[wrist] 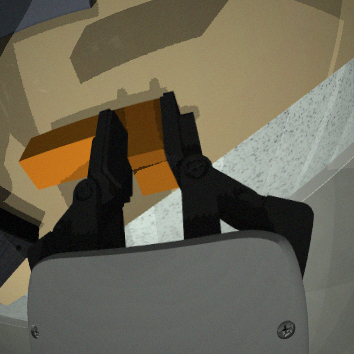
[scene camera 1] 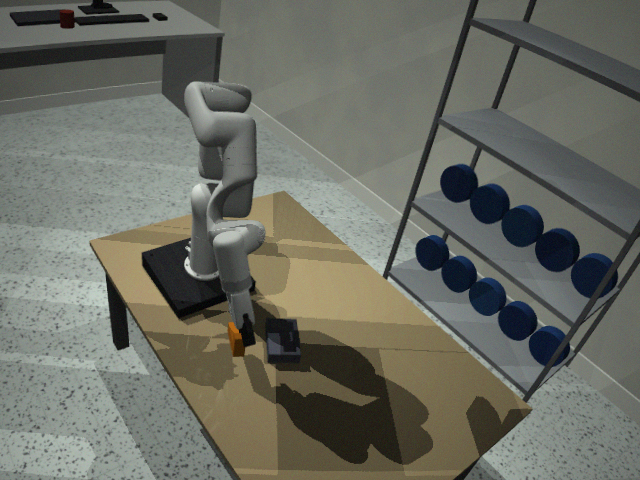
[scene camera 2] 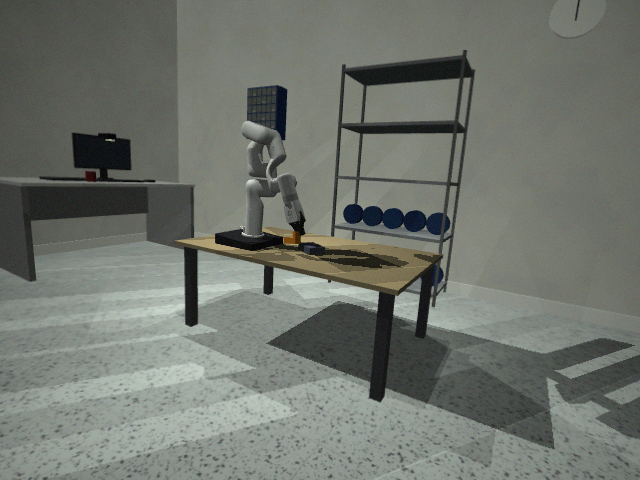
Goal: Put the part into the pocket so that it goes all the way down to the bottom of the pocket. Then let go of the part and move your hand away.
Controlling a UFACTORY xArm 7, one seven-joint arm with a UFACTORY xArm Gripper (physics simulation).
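Seen in the pictures: gripper, fingertip midpoint: (wrist: 144,118) (scene camera 1: 248,341) (scene camera 2: 300,235); arm's base at its link origin: (scene camera 1: 204,266) (scene camera 2: 253,235).
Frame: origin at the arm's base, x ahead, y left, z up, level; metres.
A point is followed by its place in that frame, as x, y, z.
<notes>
The orange L-shaped part (scene camera 1: 236,341) @(0.346, -0.174, 0.074) (scene camera 2: 291,239) @(0.316, -0.161, 0.037) (wrist: 62,167) @(0.288, -0.127, 0.039) is held a little above the table. My gripper (scene camera 1: 248,343) @(0.356, -0.141, 0.058) (scene camera 2: 300,231) @(0.356, -0.141, 0.058) (wrist: 144,118) @(0.356, -0.141, 0.058) is shut on one end of it, and in the wrist view its long arm sticks out to the left past the left finger. The dark grey block with the pocket (scene camera 1: 282,358) @(0.410, -0.051, -0.027) (scene camera 2: 313,250) @(0.398, -0.065, -0.025) (wrist: 55,11) @(0.367, -0.060, -0.011) lies on the table, to the right of the part and the gripper in both scene views. A corner of it shows at the top left of the wrist view. Shadow hides part of the pocket's inside.
The arm stands on a black base plate (scene camera 1: 178,304) @(0.080, -0.159, -0.012) (scene camera 2: 235,239) @(-0.015, -0.149, -0.005) on the wooden table (scene camera 1: 330,289) @(0.293, 0.298, -0.047) (scene camera 2: 356,279) @(0.707, -0.370, -0.047). A shelf rack (scene camera 1: 439,111) (scene camera 2: 336,155) with blue discs stands beyond the table. A desk (scene camera 1: 193,64) (scene camera 2: 87,204) with a monitor and a red cup stands at the back left.
</notes>
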